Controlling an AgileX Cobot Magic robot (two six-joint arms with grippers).
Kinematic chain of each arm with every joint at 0, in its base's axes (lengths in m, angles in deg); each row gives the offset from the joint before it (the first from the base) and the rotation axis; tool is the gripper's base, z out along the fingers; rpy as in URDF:
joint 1: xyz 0 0 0.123 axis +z
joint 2: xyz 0 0 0 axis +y
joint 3: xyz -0.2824 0 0.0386 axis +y
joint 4: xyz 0.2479 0 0.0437 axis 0.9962 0 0.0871
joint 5: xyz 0 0 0 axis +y
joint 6: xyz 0.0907 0 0.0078 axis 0.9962 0 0.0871
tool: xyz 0 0 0 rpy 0 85 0
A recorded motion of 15 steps. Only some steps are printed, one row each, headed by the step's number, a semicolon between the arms.
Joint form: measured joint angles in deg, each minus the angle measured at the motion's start. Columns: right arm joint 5, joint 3, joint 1, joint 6, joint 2, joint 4; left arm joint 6, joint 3, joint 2, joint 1, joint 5, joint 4.
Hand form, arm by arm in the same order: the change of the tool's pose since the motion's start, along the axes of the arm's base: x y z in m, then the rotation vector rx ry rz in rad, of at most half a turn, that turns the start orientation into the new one. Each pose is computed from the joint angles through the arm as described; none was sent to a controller.
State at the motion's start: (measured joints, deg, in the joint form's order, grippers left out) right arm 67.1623 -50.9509 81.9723 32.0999 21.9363 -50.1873; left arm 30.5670 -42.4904 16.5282 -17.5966 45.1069 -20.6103
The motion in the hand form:
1: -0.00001 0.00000 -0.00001 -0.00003 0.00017 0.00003; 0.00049 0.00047 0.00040 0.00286 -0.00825 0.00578
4: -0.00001 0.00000 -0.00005 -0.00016 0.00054 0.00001; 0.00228 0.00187 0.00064 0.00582 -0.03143 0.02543
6: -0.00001 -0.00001 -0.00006 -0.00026 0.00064 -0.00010; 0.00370 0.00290 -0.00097 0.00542 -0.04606 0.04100
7: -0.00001 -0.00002 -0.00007 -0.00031 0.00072 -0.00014; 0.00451 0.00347 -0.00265 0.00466 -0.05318 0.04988
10: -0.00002 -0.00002 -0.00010 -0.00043 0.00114 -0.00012; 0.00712 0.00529 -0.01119 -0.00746 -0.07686 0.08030
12: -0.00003 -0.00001 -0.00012 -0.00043 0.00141 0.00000; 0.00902 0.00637 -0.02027 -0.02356 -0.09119 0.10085
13: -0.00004 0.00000 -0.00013 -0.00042 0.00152 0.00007; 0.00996 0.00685 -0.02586 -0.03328 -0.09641 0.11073
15: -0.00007 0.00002 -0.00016 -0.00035 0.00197 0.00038; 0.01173 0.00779 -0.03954 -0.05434 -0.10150 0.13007
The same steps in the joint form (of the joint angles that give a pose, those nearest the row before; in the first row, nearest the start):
1: 0.00 0.00 0.00 0.00 0.00 0.01; 0.04 0.02 0.00 0.00 -0.44 0.40
4: 0.02 0.00 0.00 0.00 0.00 0.02; -0.17 0.39 -0.10 0.00 -2.07 1.61
6: 0.03 0.00 0.00 0.00 0.00 0.02; -0.48 1.09 -0.37 0.01 -3.44 2.48
7: 0.04 0.00 0.00 0.00 0.00 0.03; -0.71 1.66 -0.62 0.02 -4.26 2.97
10: 0.05 0.00 0.00 0.00 0.00 0.04; -1.70 4.35 -1.88 0.10 -7.54 4.32
12: 0.06 0.00 0.01 0.00 0.00 0.06; -2.59 7.00 -3.14 0.16 -10.27 4.98
13: 0.06 0.00 0.00 0.00 0.00 0.07; -3.11 8.54 -3.88 0.19 -11.67 5.24
15: 0.05 0.00 0.00 0.00 0.00 0.10; -4.37 12.08 -5.64 0.25 -14.43 5.76

